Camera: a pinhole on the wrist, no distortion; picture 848 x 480 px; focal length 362.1 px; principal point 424.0 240.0 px. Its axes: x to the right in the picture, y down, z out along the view. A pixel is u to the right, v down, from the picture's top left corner.
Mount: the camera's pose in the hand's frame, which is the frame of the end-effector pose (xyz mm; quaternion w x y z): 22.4 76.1 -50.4 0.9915 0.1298 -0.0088 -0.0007
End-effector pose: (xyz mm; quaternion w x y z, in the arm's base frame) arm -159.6 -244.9 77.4 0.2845 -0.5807 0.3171 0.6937
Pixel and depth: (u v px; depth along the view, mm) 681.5 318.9 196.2
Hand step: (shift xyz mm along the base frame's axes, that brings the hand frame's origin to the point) -172.0 79.4 -130.0
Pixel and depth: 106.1 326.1 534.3
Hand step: -280.1 325.6 517.8
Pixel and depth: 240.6 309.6 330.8
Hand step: -192.5 180.0 189.9
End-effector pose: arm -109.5 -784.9 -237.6 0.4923 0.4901 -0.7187 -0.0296
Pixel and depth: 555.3 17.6 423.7
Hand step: -30.5 -401.0 -186.4
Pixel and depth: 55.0 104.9 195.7
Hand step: -49.7 58.3 -205.4
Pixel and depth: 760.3 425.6 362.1
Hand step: -381.1 -330.3 142.2
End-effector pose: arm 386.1 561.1 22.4 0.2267 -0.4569 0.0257 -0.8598
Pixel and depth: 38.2 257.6 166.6
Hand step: 178.4 45.8 -69.1
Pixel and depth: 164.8 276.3 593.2
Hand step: 614.7 272.8 -6.6
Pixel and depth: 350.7 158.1 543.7
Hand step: 331.7 275.3 227.1
